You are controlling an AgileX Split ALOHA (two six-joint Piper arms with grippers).
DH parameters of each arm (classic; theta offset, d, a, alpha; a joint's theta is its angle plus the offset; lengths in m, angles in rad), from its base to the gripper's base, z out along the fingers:
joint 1: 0 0.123 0 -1.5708
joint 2: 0.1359 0 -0.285 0
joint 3: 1.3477 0 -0.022 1.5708
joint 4: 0 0.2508 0 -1.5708
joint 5: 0 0 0.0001 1.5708
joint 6: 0 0.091 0 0
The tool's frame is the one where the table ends.
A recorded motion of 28 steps. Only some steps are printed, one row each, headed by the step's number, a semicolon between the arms.
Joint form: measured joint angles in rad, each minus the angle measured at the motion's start. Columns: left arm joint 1, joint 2, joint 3, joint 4, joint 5, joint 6; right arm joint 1, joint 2, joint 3, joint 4, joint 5, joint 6.
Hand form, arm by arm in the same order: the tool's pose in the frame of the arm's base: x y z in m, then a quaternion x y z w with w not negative. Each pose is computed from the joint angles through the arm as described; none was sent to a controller.
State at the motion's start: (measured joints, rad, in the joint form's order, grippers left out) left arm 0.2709 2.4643 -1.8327 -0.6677 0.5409 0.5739; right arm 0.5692 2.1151 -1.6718 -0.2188 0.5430 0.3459
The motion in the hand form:
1: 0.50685 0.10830 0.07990 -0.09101 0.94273 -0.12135 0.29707; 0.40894 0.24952 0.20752 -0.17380 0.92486 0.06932 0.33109
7: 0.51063 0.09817 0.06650 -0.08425 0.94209 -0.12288 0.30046; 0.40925 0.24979 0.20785 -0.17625 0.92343 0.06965 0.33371
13: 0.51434 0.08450 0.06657 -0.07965 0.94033 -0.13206 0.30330; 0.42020 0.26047 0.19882 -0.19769 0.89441 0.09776 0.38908
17: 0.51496 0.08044 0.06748 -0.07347 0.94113 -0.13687 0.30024; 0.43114 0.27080 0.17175 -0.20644 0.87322 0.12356 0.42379
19: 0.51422 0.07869 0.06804 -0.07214 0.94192 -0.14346 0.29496; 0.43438 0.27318 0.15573 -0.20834 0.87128 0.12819 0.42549
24: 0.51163 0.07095 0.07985 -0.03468 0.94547 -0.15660 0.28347; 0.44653 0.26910 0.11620 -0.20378 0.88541 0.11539 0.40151
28: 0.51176 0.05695 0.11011 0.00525 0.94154 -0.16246 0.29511; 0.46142 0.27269 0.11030 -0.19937 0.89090 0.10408 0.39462
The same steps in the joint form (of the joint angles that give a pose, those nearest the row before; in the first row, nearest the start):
1: -0.0037 0.0140 0.0000 -0.0101 -0.0012 0.0073; 0.0000 0.0000 0.0000 0.0000 -0.0001 0.0000
7: -0.0251 0.0440 -0.0013 -0.0478 -0.0344 0.0447; 0.0000 0.0000 0.0000 -0.0009 -0.0059 -0.0044
13: -0.0513 0.0470 -0.0047 -0.0722 -0.0395 0.0489; 0.0000 0.0404 0.0000 -0.0029 -0.1834 -0.0376
17: -0.0577 0.0470 -0.0092 -0.0729 -0.0256 0.0510; -0.0009 0.1172 0.0000 -0.0048 -0.3546 -0.0425
19: -0.0587 0.0454 -0.0092 -0.0765 -0.0083 0.0500; -0.0022 0.1547 0.0000 -0.0050 -0.4001 -0.0424
24: -0.0656 0.0193 -0.0092 -0.0710 0.0626 0.0905; -0.0212 0.2548 -0.0413 -0.0058 -0.3998 -0.0427
28: -0.0884 -0.0417 -0.0092 -0.0652 0.1082 0.1196; -0.0273 0.3203 -0.1552 -0.0058 -0.3279 -0.0460

